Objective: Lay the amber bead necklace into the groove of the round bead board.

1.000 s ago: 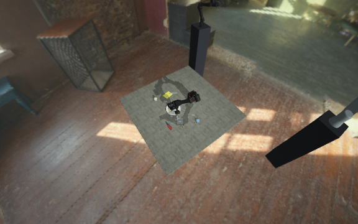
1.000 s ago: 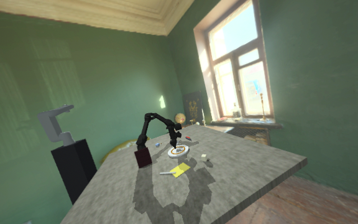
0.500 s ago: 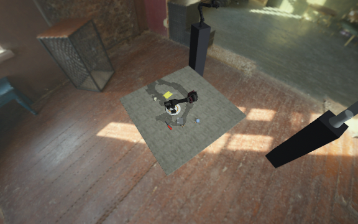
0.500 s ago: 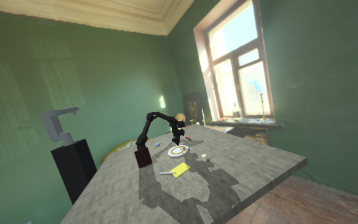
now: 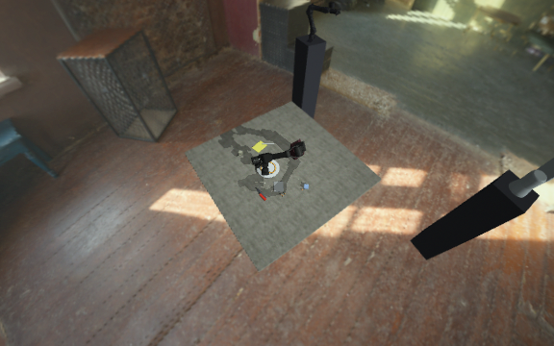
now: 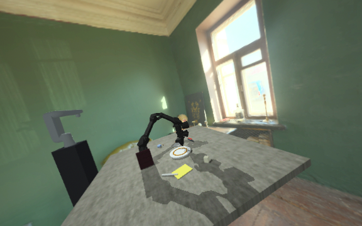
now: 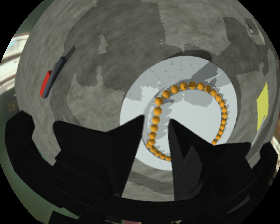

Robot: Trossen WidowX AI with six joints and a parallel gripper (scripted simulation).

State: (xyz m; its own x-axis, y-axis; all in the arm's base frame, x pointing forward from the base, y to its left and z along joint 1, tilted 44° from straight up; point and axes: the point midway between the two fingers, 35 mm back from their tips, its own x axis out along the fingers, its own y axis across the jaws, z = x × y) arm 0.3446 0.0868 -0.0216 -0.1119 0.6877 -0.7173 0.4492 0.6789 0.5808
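Right now my gripper tip is 5 cm past the board, 4 cm to the left of it and 4 cm above it. Round my gripper tip: red tool 18 cm to the left, 12 cm ahead, 4 cm below; grey square 17 cm to the left, 4 cm below, 4 cm behind; yellow card 31 cm to the right, 9 cm behind, 4 cm below.
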